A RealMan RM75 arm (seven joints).
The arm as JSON. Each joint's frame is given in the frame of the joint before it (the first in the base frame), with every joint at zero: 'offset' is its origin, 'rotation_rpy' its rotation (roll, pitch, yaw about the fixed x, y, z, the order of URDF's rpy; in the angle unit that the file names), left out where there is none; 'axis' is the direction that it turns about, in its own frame. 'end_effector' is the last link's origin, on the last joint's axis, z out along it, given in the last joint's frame.
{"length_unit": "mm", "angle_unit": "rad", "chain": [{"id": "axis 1", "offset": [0.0, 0.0, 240.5], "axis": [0.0, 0.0, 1.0]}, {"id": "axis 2", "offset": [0.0, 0.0, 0.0], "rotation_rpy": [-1.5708, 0.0, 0.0], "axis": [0.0, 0.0, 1.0]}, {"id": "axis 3", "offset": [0.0, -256.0, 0.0], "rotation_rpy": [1.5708, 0.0, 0.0], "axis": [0.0, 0.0, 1.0]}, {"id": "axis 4", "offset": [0.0, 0.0, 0.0], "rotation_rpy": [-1.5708, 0.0, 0.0], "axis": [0.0, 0.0, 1.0]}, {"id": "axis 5", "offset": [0.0, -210.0, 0.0], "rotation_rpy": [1.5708, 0.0, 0.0], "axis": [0.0, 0.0, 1.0]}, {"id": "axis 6", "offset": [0.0, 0.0, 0.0], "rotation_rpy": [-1.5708, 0.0, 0.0], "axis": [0.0, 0.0, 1.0]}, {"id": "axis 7", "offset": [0.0, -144.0, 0.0], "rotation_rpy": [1.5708, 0.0, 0.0], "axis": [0.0, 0.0, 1.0]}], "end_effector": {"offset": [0.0, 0.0, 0.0]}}
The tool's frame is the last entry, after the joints.
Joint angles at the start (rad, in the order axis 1, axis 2, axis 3, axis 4, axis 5, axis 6, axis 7): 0.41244, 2.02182, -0.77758, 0.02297, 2.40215, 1.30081, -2.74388
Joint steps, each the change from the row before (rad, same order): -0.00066, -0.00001, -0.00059, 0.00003, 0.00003, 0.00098, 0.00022; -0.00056, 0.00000, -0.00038, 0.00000, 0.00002, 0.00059, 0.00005; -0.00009, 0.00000, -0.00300, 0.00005, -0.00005, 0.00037, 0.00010; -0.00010, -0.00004, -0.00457, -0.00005, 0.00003, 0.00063, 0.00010; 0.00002, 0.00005, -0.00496, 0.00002, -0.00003, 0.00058, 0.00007; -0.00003, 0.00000, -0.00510, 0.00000, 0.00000, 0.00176, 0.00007; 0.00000, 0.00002, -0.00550, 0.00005, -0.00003, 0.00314, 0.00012; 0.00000, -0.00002, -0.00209, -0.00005, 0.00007, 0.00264, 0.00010; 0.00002, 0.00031, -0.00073, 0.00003, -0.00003, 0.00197, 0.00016; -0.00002, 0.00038, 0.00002, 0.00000, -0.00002, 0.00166, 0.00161; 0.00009, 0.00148, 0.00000, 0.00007, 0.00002, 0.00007, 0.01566; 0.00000, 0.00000, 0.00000, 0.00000, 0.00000, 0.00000, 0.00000; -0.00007, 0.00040, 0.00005, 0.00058, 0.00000, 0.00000, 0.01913; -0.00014, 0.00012, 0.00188, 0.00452, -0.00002, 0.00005, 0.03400; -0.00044, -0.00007, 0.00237, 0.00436, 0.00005, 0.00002, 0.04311; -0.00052, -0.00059, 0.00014, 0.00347, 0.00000, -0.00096, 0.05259
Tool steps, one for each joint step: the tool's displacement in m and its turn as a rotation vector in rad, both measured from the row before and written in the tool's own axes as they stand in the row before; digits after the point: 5 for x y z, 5 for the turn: 0.00003, 0.00001, -0.00027, -0.00037, -0.00024, 0.00012; 0.00005, -0.00002, -0.00023, -0.00012, -0.00004, -0.00001; 0.00015, 0.00038, -0.00005, -0.00275, 0.00093, -0.00072; 0.00017, 0.00055, -0.00005, -0.00415, 0.00120, -0.00124; 0.00021, 0.00067, -0.00001, -0.00463, 0.00140, -0.00127; 0.00005, 0.00072, -0.00003, -0.00514, 0.00037, -0.00135; -0.00010, 0.00087, -0.00003, -0.00608, -0.00071, -0.00136; -0.00025, 0.00038, 0.00000, -0.00280, -0.00169, -0.00051; -0.00015, 0.00035, 0.00000, -0.00152, -0.00147, 0.00027; -0.00014, 0.00026, -0.00001, -0.00072, -0.00147, 0.00198; 0.00029, 0.00070, 0.00001, -0.00042, 0.00012, 0.01713; 0.00000, 0.00000, 0.00000, 0.00000, 0.00000, 0.00000; 0.00021, 0.00022, -0.00012, 0.00009, 0.00051, 0.01991; 0.00085, 0.00022, -0.00073, 0.00242, 0.00259, 0.03758; 0.00080, -0.00003, -0.00082, 0.00326, 0.00228, 0.04659; 0.00077, -0.00018, -0.00072, 0.00198, 0.00343, 0.05438
